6 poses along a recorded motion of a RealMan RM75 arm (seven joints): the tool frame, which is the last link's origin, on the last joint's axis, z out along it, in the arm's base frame.
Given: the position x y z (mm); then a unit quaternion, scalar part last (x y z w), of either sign.
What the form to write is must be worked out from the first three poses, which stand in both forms.
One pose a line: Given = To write
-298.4 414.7 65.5 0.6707 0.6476 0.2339 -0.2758 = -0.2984 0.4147 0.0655 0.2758 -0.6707 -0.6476 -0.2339
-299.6 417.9 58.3 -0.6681 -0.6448 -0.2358 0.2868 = -0.2996 0.4179 0.0583 0.2868 -0.6681 -0.6448 -0.2358
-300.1 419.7 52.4 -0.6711 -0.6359 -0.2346 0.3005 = -0.3001 0.4197 0.0524 0.3005 -0.6711 -0.6359 -0.2346
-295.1 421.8 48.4 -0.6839 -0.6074 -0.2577 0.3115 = -0.2951 0.4218 0.0484 0.3115 -0.6839 -0.6074 -0.2577
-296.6 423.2 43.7 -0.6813 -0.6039 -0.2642 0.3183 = -0.2966 0.4232 0.0437 0.3183 -0.6813 -0.6039 -0.2642
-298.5 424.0 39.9 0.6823 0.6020 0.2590 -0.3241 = -0.2985 0.4240 0.0399 0.3241 -0.6823 -0.6020 -0.2590
